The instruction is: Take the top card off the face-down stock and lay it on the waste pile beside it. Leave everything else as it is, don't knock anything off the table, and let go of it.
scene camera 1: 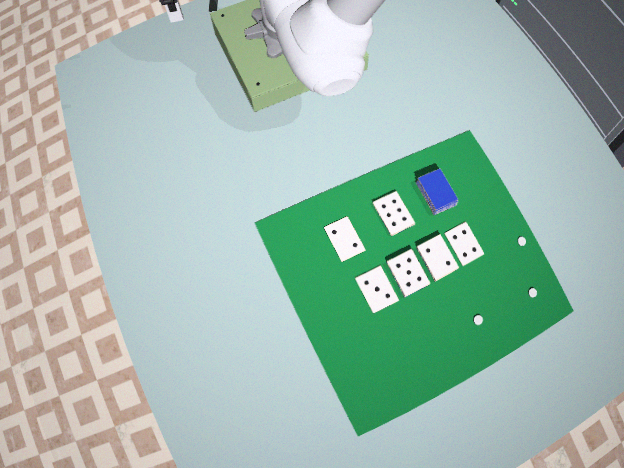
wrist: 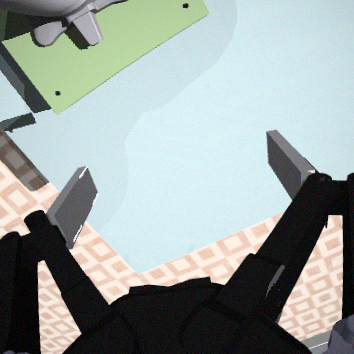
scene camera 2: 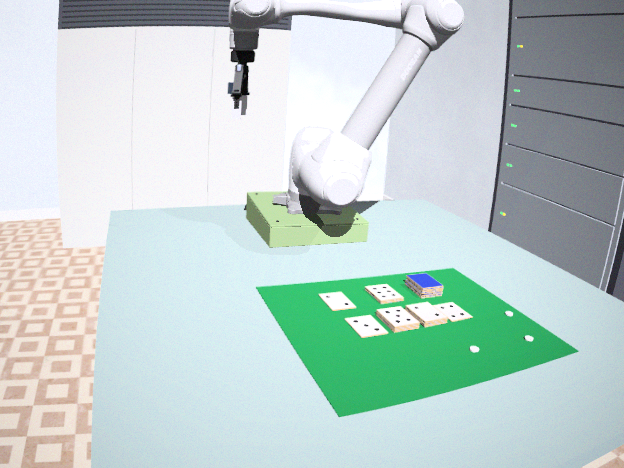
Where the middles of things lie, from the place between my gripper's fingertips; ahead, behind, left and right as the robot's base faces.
I see my gripper 630 mm short of the green mat (scene camera 1: 382, 365), 400 mm above it and 330 mm to the right of it.
